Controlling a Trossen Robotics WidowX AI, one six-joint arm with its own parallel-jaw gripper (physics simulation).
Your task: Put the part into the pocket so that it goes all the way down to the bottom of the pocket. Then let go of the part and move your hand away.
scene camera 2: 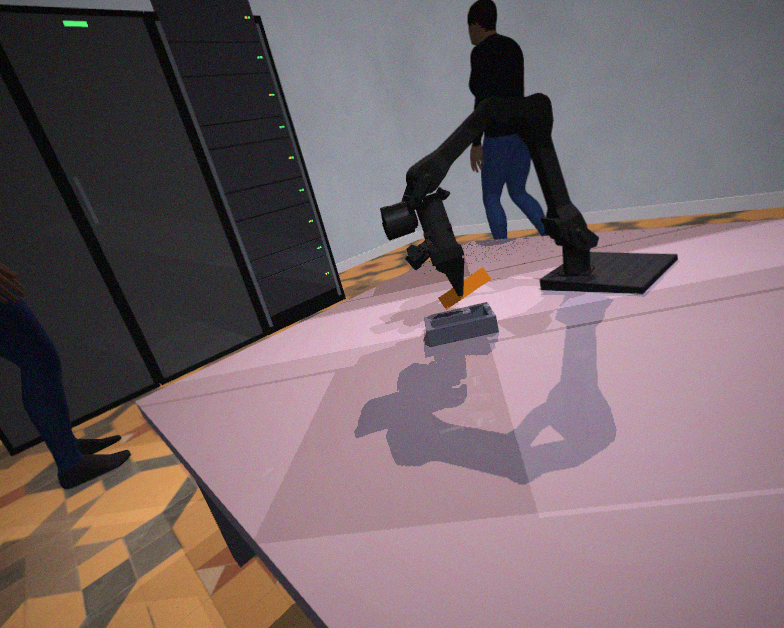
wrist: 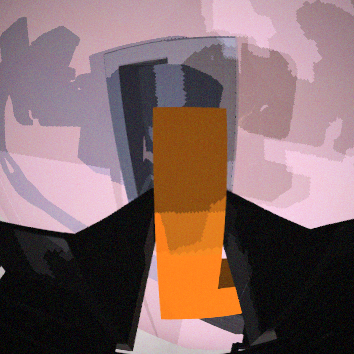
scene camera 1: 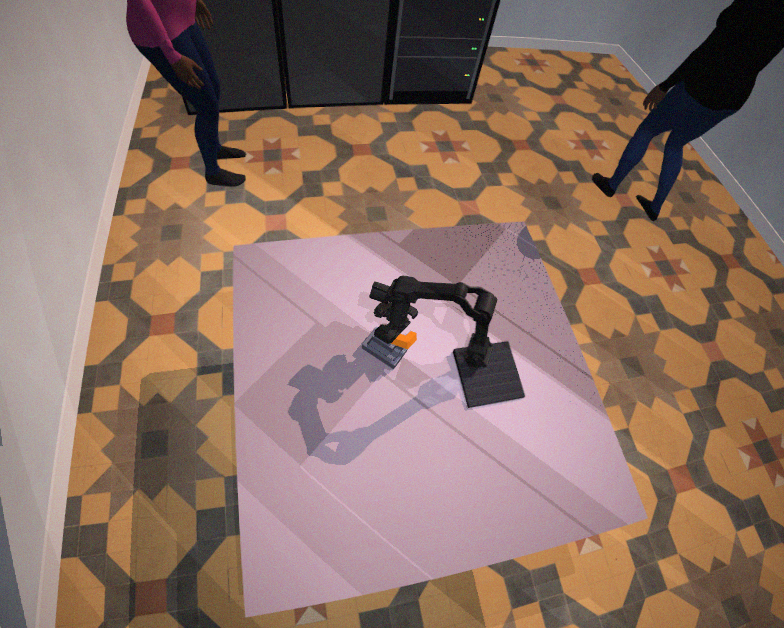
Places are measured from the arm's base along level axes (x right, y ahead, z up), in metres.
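Pixels of known places: gripper, fingertip midpoint: (scene camera 2: pixel 460 295) (wrist: pixel 186 195) (scene camera 1: pixel 393 339); arm's base at its link origin: (scene camera 2: pixel 576 271) (scene camera 1: pixel 475 360).
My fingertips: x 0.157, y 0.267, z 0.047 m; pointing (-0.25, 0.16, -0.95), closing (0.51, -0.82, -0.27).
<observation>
Ahead of a thing's pixels: the offset from my fingertips to its middle. Level surfaces: height alone.
The orange part @(dx +0.001, dy -0.020, dz +0.008 m) (scene camera 1: pixel 406 340) (scene camera 2: pixel 476 281) (wrist: pixel 190 165) is long, with a small step at its near right in the wrist view. My gripper (scene camera 1: pixel 387 335) (scene camera 2: pixel 460 293) (wrist: pixel 186 195) is shut on it, one finger on each long side. The part is tilted: in scene camera 2 its left end is lower, its right end higher. It is held above the grey block with the pocket @(dx +0.002, dy +0.025, dz -0.053 m) (scene camera 1: pixel 393 361) (scene camera 2: pixel 462 331) (wrist: pixel 114 115), apart from it. In the wrist view the part covers the pocket's near right area; the dark cavity shows to its left and beyond it. The pocket's near end is hidden.
The block stands on the pink table top @(dz -0.071 m) (scene camera 1: pixel 392 523) (scene camera 2: pixel 588 556). The arm's black base plate (scene camera 1: pixel 497 385) (scene camera 2: pixel 628 271) is to the right. Dark cabinets (scene camera 1: pixel 337 52) (scene camera 2: pixel 98 196) and two people stand beyond the table. The arm's shadow falls across the table.
</observation>
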